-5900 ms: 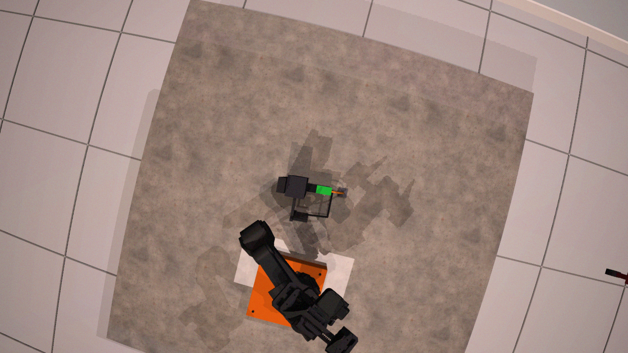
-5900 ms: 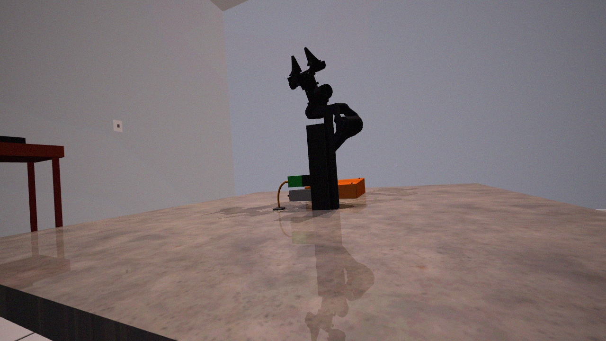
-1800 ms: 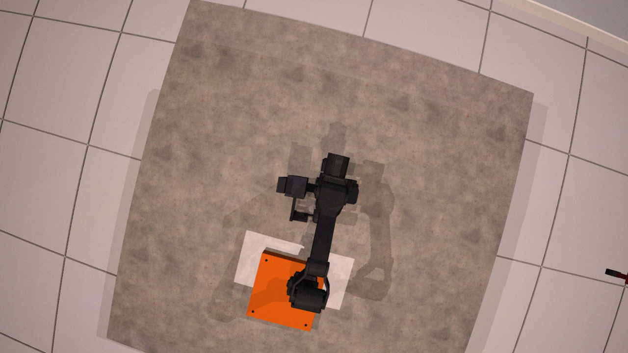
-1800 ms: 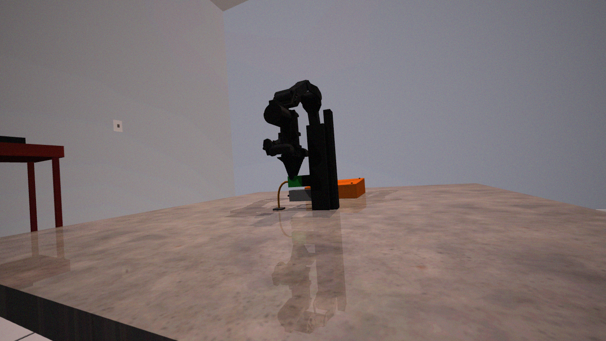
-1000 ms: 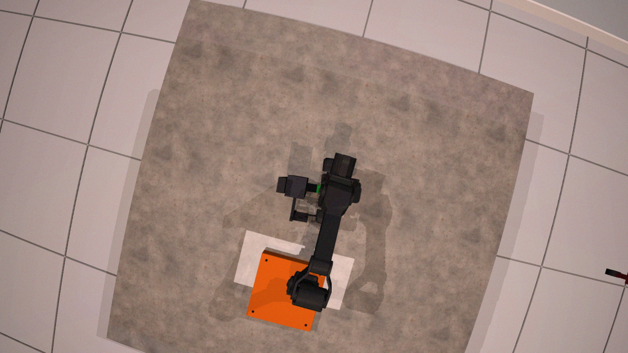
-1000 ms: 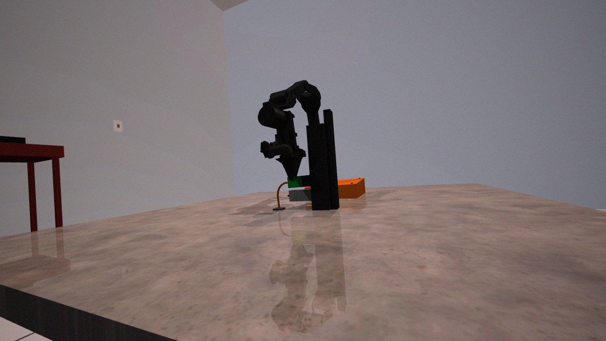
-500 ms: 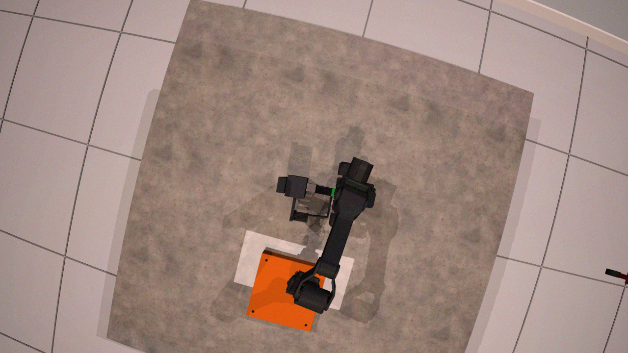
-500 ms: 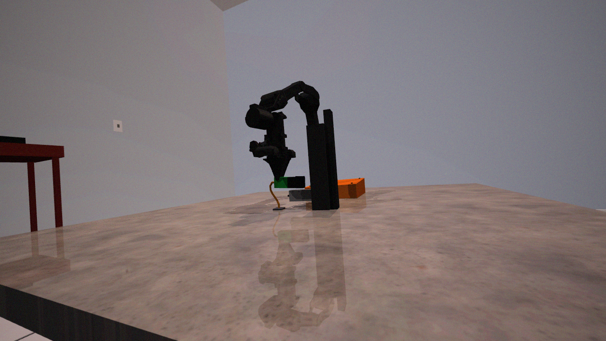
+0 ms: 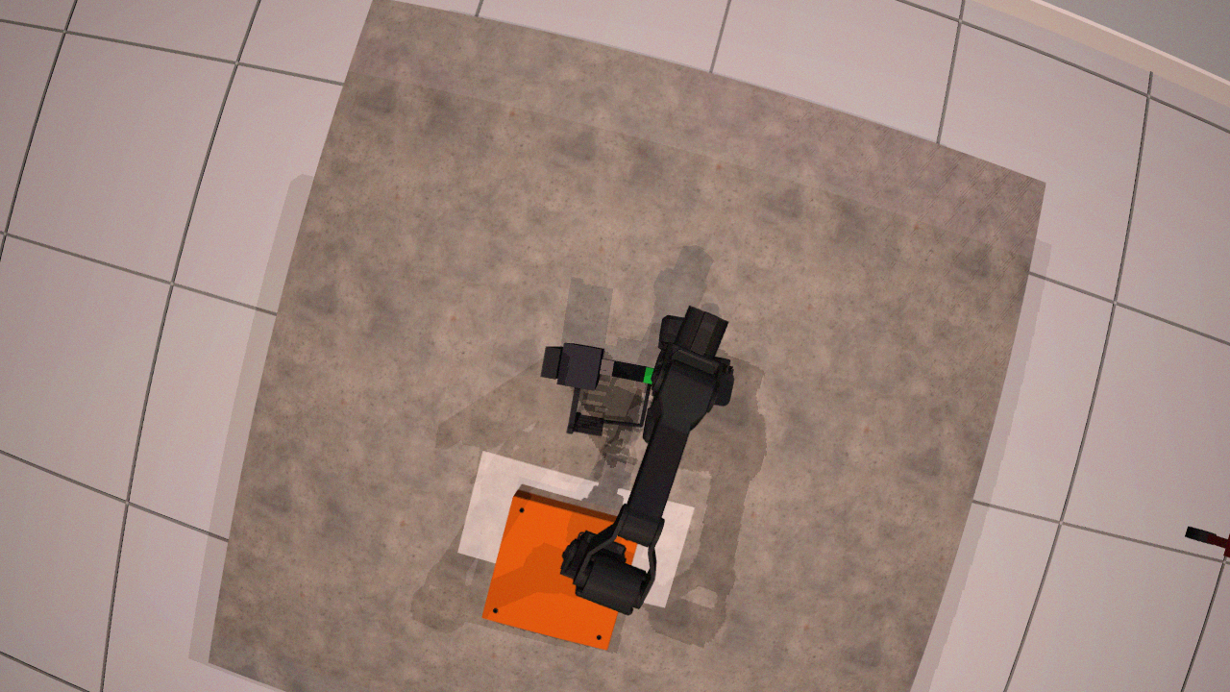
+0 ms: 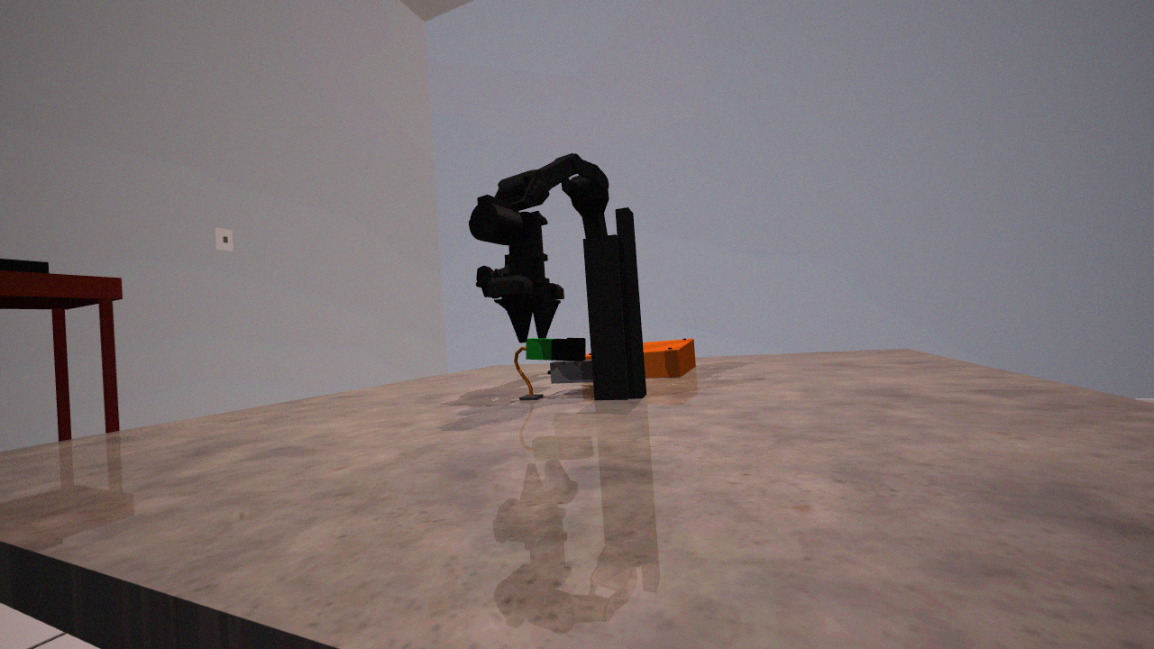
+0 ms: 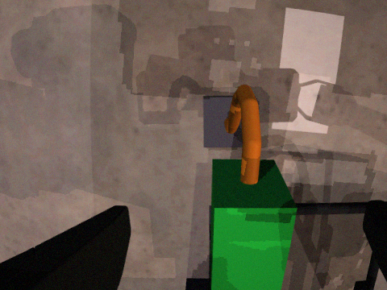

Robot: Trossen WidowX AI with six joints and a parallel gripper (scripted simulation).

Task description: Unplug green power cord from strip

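The green plug lies 10 mm behind my gripper tip, 30 mm to the left of it and 10 mm below it.
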